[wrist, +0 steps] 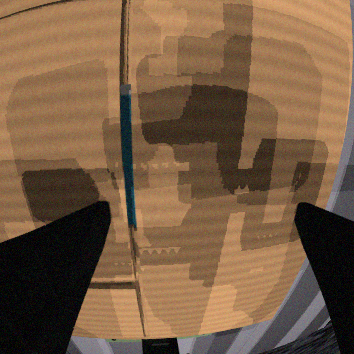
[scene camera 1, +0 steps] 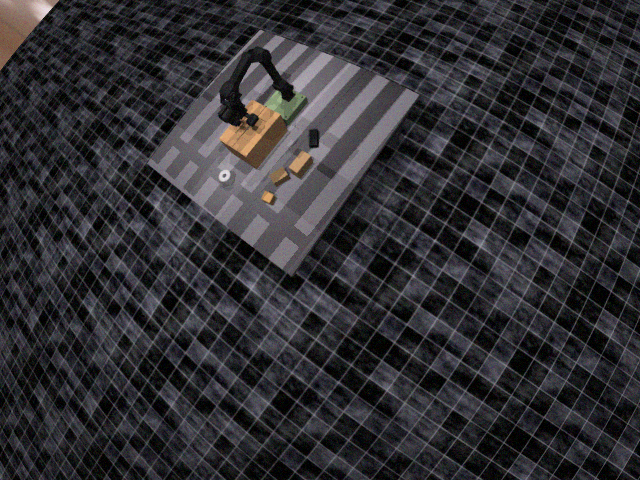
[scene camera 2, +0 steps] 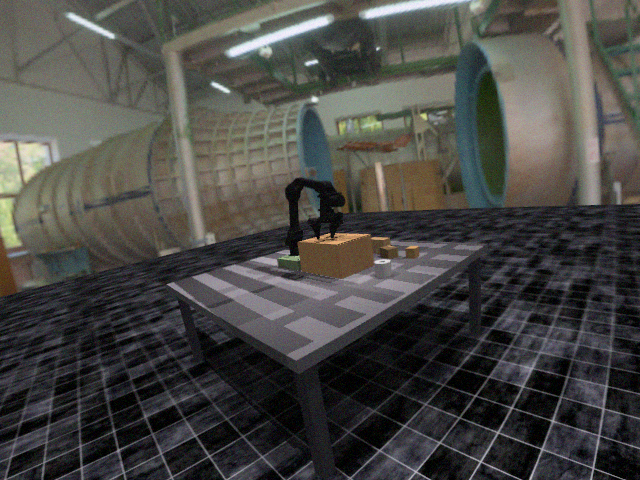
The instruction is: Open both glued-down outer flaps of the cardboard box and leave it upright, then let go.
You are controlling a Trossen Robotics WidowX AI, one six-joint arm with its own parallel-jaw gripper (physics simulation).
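Places are measured from the arm's base along level axes (x ahead, y left, z up), in metres.
Where they show: gripper, fingertip midpoint: [wrist: 206, 212] [scene camera 1: 246, 121] [scene camera 2: 325, 239]; arm's base, origin of the base link: [scene camera 1: 288, 96] [scene camera 2: 295, 254].
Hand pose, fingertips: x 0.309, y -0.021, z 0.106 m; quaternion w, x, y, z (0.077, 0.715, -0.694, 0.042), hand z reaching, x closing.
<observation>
Each offset is from my fingertips to the top centre of the thing. "spot": to the spot under its first point. Level surfaces: height alone.
The cardboard box {0.018 m ahead, 0.034 m left, 0.002 m down} [scene camera 1: 263, 147] [scene camera 2: 336, 259] stands upright on the table {0.158 m down} [scene camera 1: 289, 252] [scene camera 2: 248, 289]. Its two outer flaps lie closed and look flat. In the wrist view one flap {spot: 0.072 m ahead, 0.064 m left, 0.004 m down} [wrist: 50, 45] is left of the long seam and the other flap [wrist: 295, 115] is right of it. A blue strip {0.019 m ahead, 0.034 m left, 0.018 m down} [wrist: 128, 155] shows along part of the seam. My gripper [scene camera 2: 325, 238] [wrist: 206, 212] is open and empty, low over the box top. In the wrist view its left fingertip is just left of the seam and its right one is near the box's right edge. Whether the tips touch the cardboard is unclear.
A green block [scene camera 1: 297, 103] [scene camera 2: 288, 262] lies by the arm's base beside the box. A white roll {0.311 m ahead, 0.038 m left, 0.097 m down} [scene camera 1: 224, 181] [scene camera 2: 382, 268] stands near another side. Small cardboard boxes {0.017 m ahead, 0.373 m left, 0.078 m down} [scene camera 1: 301, 164] {0.136 m ahead, 0.307 m left, 0.108 m down} [scene camera 1: 279, 176] {0.267 m ahead, 0.334 m left, 0.108 m down} [scene camera 1: 267, 197] and a black object {0.163 m back, 0.319 m left, 0.124 m down} [scene camera 1: 313, 138] lie farther off.
</observation>
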